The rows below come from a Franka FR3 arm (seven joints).
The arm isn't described. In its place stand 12 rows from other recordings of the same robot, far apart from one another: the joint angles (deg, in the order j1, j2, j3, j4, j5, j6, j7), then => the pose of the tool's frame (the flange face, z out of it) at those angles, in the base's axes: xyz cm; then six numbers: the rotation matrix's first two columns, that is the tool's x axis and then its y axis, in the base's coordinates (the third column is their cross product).
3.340 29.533 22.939 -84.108 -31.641 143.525 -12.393 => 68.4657, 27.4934, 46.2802, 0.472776, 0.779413, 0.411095, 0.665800, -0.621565, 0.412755
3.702 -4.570 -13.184 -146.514 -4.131 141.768 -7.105 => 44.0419, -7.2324, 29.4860, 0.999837, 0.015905, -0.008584, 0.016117, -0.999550, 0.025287
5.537 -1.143 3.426 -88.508 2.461 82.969 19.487 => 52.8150, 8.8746, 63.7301, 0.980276, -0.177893, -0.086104, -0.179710, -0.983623, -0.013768
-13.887 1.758 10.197 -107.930 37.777 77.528 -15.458 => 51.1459, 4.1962, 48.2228, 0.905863, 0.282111, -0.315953, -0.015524, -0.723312, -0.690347
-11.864 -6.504 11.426 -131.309 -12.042 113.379 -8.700 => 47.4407, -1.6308, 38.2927, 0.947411, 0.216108, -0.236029, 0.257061, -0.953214, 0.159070
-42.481 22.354 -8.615 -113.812 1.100 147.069 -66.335 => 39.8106, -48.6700, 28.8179, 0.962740, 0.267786, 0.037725, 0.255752, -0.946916, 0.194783
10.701 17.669 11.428 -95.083 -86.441 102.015 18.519 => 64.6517, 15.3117, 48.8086, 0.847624, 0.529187, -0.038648, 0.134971, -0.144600, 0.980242
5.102 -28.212 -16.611 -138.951 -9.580 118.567 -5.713 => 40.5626, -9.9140, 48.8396, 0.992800, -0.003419, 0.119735, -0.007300, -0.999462, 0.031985
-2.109 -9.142 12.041 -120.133 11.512 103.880 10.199 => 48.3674, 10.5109, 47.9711, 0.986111, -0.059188, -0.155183, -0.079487, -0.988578, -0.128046
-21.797 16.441 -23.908 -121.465 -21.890 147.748 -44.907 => 42.2204, -41.5086, 30.5181, 0.944227, 0.279859, -0.173536, 0.323940, -0.884080, 0.336847
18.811 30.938 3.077 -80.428 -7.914 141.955 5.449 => 70.0011, 27.2027, 45.1643, 0.799283, 0.313778, 0.512534, 0.335606, -0.940542, 0.052440
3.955 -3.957 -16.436 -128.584 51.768 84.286 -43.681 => 45.5048, -0.9080, 40.1744, 0.958802, 0.283966, 0.007833, 0.129892, -0.413721, -0.901090
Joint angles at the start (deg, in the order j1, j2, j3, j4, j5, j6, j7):
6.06, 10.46, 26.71, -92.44, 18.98, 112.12, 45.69
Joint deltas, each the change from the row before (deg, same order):
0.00, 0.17, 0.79, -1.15, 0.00, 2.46, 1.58
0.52, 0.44, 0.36, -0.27, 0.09, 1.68, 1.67
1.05, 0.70, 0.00, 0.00, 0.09, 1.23, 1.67
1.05, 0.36, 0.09, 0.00, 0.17, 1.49, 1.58
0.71, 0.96, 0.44, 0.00, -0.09, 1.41, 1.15
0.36, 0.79, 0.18, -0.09, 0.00, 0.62, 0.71
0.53, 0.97, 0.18, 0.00, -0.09, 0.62, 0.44
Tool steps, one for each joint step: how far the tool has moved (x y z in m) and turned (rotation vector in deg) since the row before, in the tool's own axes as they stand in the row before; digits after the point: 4 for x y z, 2 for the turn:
-0.0023, -0.0026, 0.0091, 0.82, 0.55, 1.29
-0.0033, -0.0051, 0.0067, 0.80, 0.19, 1.19
-0.0045, -0.0057, 0.0088, 0.48, -0.23, 1.08
-0.0070, -0.0071, 0.0057, 0.88, 0.07, 0.81
-0.0042, -0.0050, 0.0109, 0.44, -0.31, 0.54
-0.0005, -0.0010, 0.0090, -0.06, -0.49, 0.63
-0.0013, -0.0016, 0.0108, -0.17, -0.58, 0.23

